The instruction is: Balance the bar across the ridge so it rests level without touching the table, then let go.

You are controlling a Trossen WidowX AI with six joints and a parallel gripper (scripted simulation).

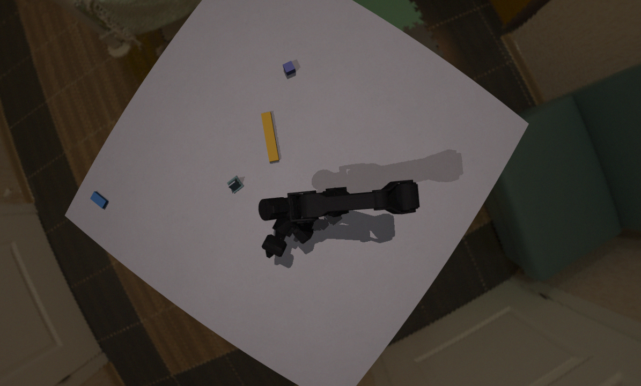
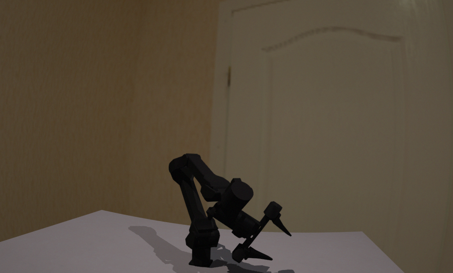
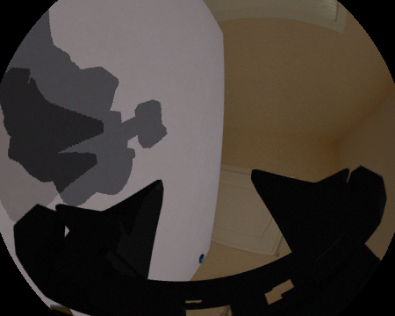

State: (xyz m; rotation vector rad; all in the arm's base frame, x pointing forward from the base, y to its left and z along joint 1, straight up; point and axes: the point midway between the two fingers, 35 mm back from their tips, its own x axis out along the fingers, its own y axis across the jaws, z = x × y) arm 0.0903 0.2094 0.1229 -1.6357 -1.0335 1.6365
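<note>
My gripper tip is 22 cm short of the yellow bar, 29 cm to the left of it and 10 cm above it. Also, from my gripper tip: purple-blue cube (31 cm ahead, 53 cm to the right, 9 cm below).
</note>
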